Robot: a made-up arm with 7 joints.
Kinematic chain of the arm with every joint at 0, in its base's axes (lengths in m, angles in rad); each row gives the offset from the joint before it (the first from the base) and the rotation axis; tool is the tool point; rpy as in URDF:
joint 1: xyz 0 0 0 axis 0.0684 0.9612 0.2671
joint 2: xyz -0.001 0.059 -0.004 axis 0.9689 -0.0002 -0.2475
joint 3: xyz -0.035 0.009 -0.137 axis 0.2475 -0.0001 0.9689
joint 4: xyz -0.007 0 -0.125 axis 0.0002 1 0
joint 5: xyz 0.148 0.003 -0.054 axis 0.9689 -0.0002 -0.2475
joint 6: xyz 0.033 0 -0.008 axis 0.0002 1 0
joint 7: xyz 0.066 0 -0.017 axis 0.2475 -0.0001 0.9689
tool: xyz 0 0 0 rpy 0 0.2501 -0.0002
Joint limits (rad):
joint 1: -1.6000..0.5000
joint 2: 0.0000..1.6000
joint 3: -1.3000..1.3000
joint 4: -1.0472..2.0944
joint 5: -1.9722..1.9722
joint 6: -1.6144..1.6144
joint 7: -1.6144..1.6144
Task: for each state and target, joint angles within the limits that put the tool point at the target. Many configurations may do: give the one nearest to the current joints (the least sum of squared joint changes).
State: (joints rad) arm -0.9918 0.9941 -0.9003 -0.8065 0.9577 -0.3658 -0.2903
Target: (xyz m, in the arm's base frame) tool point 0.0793 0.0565 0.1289
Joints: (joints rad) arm -1.5076 1.3365 0.0945 -1.0472 0.4591 -0.6992 -0.2903
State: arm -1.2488 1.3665 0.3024 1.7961 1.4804 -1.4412 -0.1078
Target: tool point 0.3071 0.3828 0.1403
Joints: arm -1.5622 1.3271 0.3169 1.2588 1.2886 -1.6144 -0.1078
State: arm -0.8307 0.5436 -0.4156 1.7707 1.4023 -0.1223 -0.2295
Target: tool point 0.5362 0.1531 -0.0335
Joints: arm -1.5938 0.5308 -0.3858 1.4282 1.3951 -0.0823 -0.2295
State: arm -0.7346 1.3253 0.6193 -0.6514 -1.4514 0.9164 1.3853
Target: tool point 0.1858 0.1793 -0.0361
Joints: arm -0.0963 1.0654 0.5745 -0.8561 -1.5269 1.1364 1.3853
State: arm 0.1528 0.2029 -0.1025 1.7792 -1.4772 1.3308 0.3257
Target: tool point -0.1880 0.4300 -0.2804
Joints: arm 0.2233 0.9290 -0.1338 1.6257 -1.4704 0.8816 0.3257
